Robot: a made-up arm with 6 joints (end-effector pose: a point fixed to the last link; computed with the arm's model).
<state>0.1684 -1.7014 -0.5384 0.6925 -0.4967 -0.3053</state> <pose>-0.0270 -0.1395 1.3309 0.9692 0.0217 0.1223 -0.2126</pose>
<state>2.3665 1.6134 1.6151 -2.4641 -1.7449 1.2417</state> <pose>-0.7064 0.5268 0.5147 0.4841 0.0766 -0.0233 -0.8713</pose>
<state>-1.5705 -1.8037 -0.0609 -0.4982 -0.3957 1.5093</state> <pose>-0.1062 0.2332 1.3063 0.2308 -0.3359 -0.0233 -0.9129</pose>
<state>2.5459 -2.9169 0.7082 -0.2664 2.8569 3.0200</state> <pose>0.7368 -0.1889 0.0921 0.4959 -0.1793 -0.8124 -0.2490</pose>
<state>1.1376 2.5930 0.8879 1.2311 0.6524 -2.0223</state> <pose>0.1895 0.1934 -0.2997 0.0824 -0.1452 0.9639 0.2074</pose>
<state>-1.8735 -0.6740 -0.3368 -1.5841 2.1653 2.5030</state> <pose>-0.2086 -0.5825 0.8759 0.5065 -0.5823 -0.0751 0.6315</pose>
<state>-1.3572 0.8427 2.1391 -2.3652 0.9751 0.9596</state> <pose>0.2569 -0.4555 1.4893 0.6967 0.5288 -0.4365 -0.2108</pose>
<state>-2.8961 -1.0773 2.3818 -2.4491 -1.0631 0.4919</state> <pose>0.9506 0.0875 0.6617 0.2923 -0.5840 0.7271 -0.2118</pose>
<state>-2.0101 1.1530 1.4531 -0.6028 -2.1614 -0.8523</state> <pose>-0.5199 -0.7660 0.8288 0.0786 0.9482 0.3077 0.0029</pose>
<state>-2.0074 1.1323 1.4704 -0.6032 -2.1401 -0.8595</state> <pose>-0.5158 -0.7626 0.8605 0.0983 0.9483 0.3015 -0.0147</pose>
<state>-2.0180 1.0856 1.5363 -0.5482 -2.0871 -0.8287</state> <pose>-0.5181 -0.7316 0.9601 0.1486 0.9417 0.2893 -0.0865</pose>
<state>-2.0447 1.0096 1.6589 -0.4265 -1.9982 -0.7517</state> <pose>-0.5121 -0.6455 1.1292 0.2260 0.9104 0.2648 -0.2236</pose>
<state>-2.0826 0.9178 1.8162 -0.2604 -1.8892 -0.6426</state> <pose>-0.4730 -0.4948 1.3139 0.2978 0.8374 0.2242 -0.3997</pose>
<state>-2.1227 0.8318 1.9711 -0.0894 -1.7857 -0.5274</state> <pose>-0.3985 -0.3175 1.4487 0.3320 0.7353 0.1732 -0.5648</pose>
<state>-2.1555 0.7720 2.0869 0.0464 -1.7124 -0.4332</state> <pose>-0.3222 -0.1776 1.5132 0.3278 0.6452 0.1290 -0.6780</pose>
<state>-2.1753 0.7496 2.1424 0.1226 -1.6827 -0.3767</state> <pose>-0.2816 -0.1126 1.5313 0.3085 0.6013 0.1086 -0.7290</pose>
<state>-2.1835 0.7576 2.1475 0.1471 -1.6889 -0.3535</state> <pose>-0.2806 -0.1099 1.5300 0.2909 0.6013 0.1120 -0.7357</pose>
